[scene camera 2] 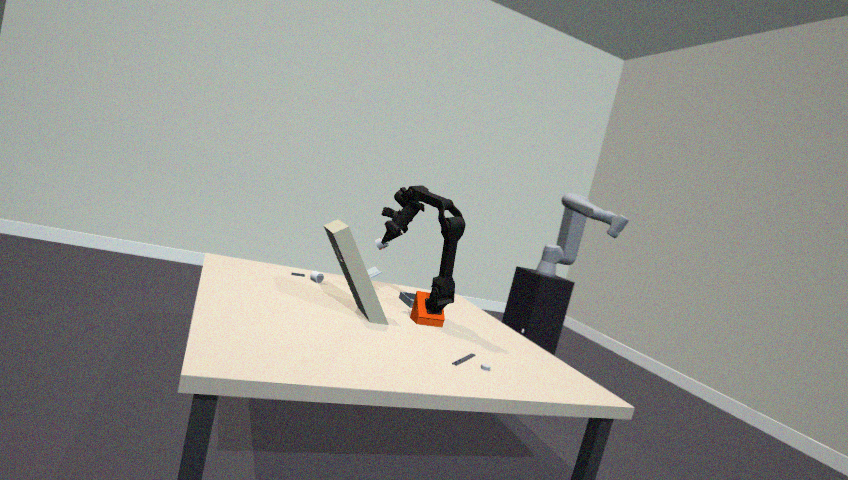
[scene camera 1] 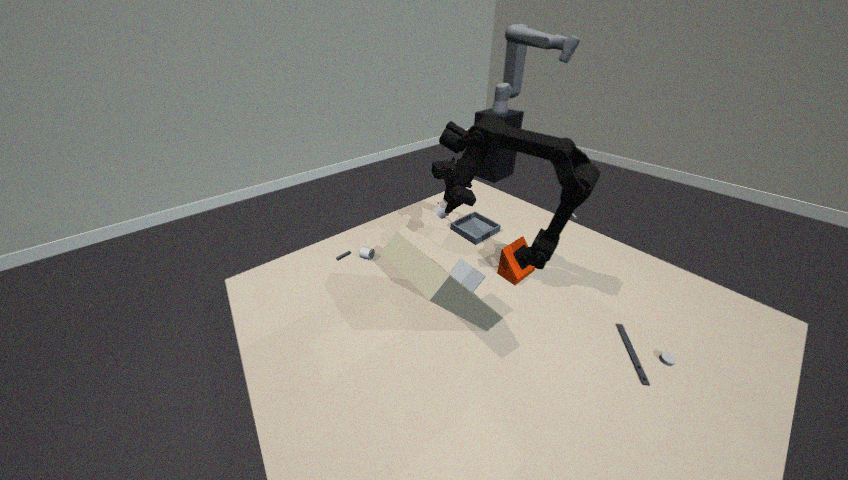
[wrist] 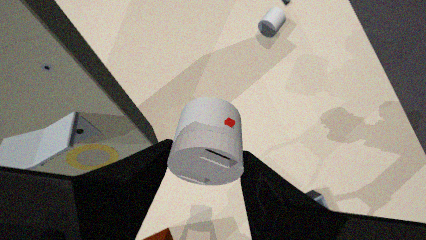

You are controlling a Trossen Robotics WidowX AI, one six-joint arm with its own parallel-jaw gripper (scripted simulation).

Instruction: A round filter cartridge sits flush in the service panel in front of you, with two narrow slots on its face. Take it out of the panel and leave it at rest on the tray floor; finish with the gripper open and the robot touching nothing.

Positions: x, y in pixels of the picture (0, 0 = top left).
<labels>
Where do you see a service panel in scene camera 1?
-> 438, 286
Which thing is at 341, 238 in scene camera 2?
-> A service panel.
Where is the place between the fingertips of the gripper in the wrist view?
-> At 207, 151
</labels>
